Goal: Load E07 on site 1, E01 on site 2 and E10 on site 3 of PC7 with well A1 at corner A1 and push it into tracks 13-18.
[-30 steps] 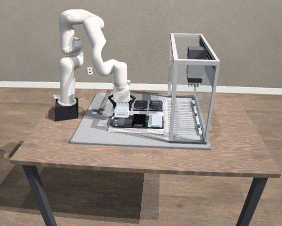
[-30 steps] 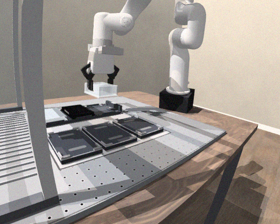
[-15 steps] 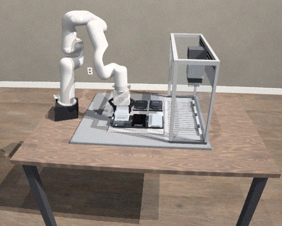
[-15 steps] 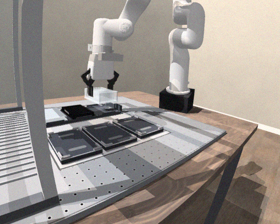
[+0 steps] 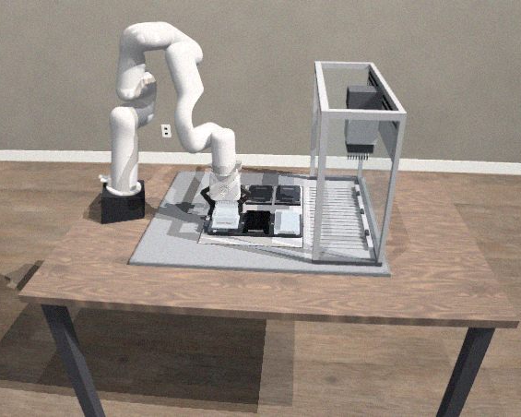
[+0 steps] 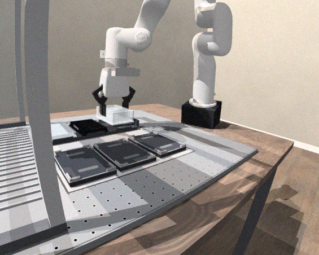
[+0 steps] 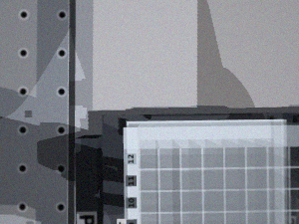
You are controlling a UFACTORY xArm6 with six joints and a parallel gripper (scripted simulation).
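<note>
Right now the corner mark is 8 cm ahead of my hand, 14 cm to the left of it and 5 cm below it. From my hand the other things lie so: deep-well block E07: 1 cm below; black 96-well plate E01: 10 cm ahead, 1 cm to the right, 4 cm below; dark carrier PC7: 10 cm ahead, 1 cm to the right, 4 cm below.
</note>
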